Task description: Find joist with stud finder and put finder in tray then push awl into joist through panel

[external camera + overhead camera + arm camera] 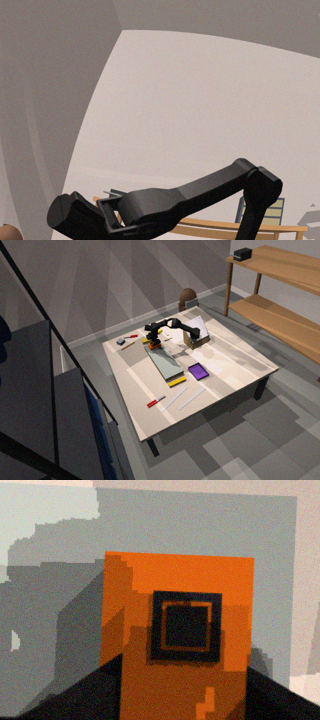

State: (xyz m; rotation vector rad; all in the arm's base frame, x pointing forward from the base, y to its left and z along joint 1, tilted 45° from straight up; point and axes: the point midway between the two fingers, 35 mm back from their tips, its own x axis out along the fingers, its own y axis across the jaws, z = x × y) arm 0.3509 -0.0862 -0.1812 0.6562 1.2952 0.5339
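My gripper tip is 510 mm to the right of the purple tray, 210 mm past it and 50 mm above it. The rest, counted from my gripper tip: orange stud finder 20 mm above, 10 mm ahead; then awl 170 mm behind, 60 mm to the right, 60 mm below; then pencil 230 mm ahead, 220 mm to the right, 60 mm below.
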